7 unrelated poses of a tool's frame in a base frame.
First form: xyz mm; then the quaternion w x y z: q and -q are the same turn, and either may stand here.
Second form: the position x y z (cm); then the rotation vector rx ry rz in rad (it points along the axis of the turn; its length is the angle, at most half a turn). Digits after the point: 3 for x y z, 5 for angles.
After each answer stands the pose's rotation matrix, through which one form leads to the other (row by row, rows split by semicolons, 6 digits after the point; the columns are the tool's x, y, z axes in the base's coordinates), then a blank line. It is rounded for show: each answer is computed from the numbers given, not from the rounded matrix.
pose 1, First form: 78.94 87.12 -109.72 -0.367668 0.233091 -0.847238 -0.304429
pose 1, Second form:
7.894 8.712 -10.972 -0.59869 2.17613 0.78192
-0.620978 -0.618824 0.481085; -0.171109 0.705983 0.687248; -0.764924 0.344447 -0.544287

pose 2, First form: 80.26 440.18 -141.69 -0.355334 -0.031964 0.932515 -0.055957
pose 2, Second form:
8.026 44.018 -14.169 0.08258 -2.40930 0.14457
-0.745432 -0.099381 -0.659132; -0.019847 0.991694 -0.127077; 0.666286 -0.081646 -0.741213

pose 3, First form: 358.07 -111.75 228.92 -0.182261 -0.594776 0.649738 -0.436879
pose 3, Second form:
35.807 -11.175 22.892 1.67863 -1.83375 1.23300
-0.226045 -0.932149 0.282846; -0.613645 -0.089243 -0.784522; 0.756534 -0.350905 -0.551835

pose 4, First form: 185.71 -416.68 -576.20 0.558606 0.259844 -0.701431 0.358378
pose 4, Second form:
18.571 -41.668 -57.620 0.61283 -1.65430 0.84522
-0.240881 -0.764910 -0.597403; 0.035859 0.608093 -0.793056; 0.969892 -0.212454 -0.119049

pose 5, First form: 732.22 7.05 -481.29 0.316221 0.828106 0.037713 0.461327
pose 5, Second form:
73.222 0.705 -48.129 2.18059 0.09931 1.21478
0.571510 -0.229302 0.787906; 0.354223 -0.797164 -0.488933; 0.740204 0.558525 -0.374363

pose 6, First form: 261.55 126.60 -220.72 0.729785 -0.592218 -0.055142 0.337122
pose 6, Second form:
26.155 12.660 -22.072 -1.30417 -0.12143 0.74240
0.766616 -0.426741 -0.479783; 0.557365 0.071253 0.827204; -0.318816 -0.901563 0.292475

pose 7, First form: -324.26 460.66 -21.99 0.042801 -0.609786 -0.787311 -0.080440
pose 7, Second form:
-32.426 46.066 -2.199 -1.86519 -2.40820 -0.24605
-0.252658 0.967068 0.030707; 0.953297 0.243381 0.178861; 0.165498 0.074464 -0.983395

